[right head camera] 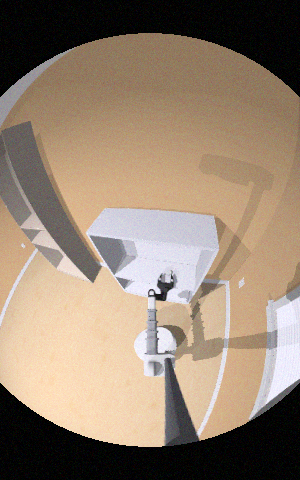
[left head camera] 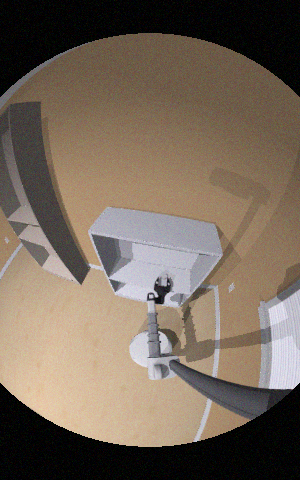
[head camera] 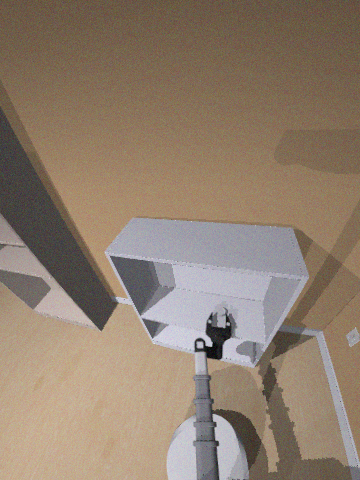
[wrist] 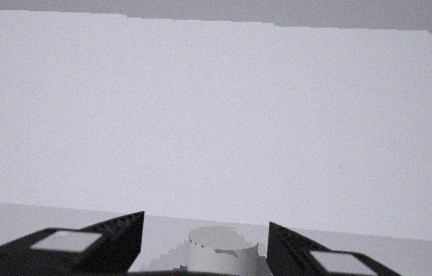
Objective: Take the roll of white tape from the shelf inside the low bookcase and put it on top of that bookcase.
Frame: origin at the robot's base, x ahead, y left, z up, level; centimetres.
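Where they show: gripper, fingertip midpoint: point(right head camera: 166, 273) point(left head camera: 162, 277) point(head camera: 219, 313) point(wrist: 205, 236).
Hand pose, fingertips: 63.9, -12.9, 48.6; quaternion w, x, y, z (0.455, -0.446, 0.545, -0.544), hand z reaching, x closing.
Observation:
After its pixels a point has its place, as x, y, z.
The low white bookcase point(head camera: 210, 245) @(65.3, -7.2, 103.3) point(left head camera: 155, 230) @(65.2, -1.7, 103.2) point(right head camera: 155, 225) @(66.3, -6.6, 103.2) stands against the wall, with its open front facing the robot. The roll of white tape point(head camera: 221, 311) @(65.4, -14.5, 48.0) point(wrist: 222, 255) @(63.3, -14.0, 47.7) lies flat on the inner shelf point(head camera: 180, 304) @(73.0, 11.3, 45.6) point(wrist: 167, 231) @(74.2, -11.0, 45.6), right of the bookcase's middle. In the wrist view its lower part is cut off by the frame's bottom edge. My gripper point(head camera: 219, 317) @(63.9, -12.9, 48.7) point(left head camera: 163, 282) @(63.9, -12.9, 48.7) point(right head camera: 167, 276) @(63.9, -12.9, 48.7) point(wrist: 205, 236) @(63.9, -12.9, 48.7) is open and reaches into the bookcase over the shelf. The tape shows between the two fingers, nearer the right one in the wrist view. Whether a finger touches it cannot be told.
The bookcase's side walls stand left and right of the gripper, its top board above and its back wall point(wrist: 215, 120) @(79.1, -16.1, 57.9) ahead. A tall dark-sided bookcase point(head camera: 55, 235) @(93.4, 85.2, 95.3) point(left head camera: 47, 200) @(93.7, 85.2, 113.6) point(right head camera: 47, 200) @(92.8, 85.3, 122.1) stands to the left. The extended arm point(head camera: 205, 415) @(15.9, -0.5, 59.1) crosses the bookcase's front edge.

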